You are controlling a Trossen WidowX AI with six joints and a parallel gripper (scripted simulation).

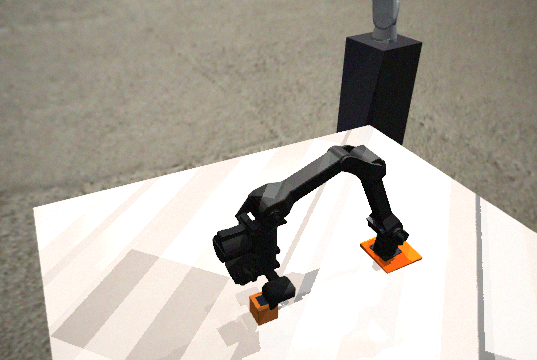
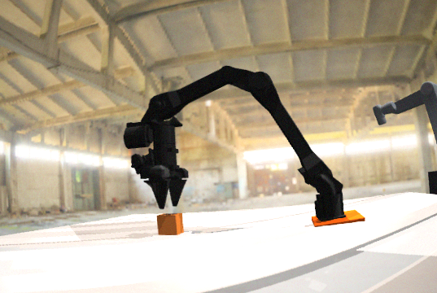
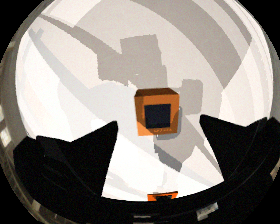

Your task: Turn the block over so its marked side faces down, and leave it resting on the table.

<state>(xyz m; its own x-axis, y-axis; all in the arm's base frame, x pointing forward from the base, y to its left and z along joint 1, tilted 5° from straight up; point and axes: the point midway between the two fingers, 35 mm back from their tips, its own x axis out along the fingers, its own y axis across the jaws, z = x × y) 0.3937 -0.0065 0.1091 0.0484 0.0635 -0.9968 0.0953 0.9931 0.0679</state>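
My gripper tip is 3 cm above the orange block.
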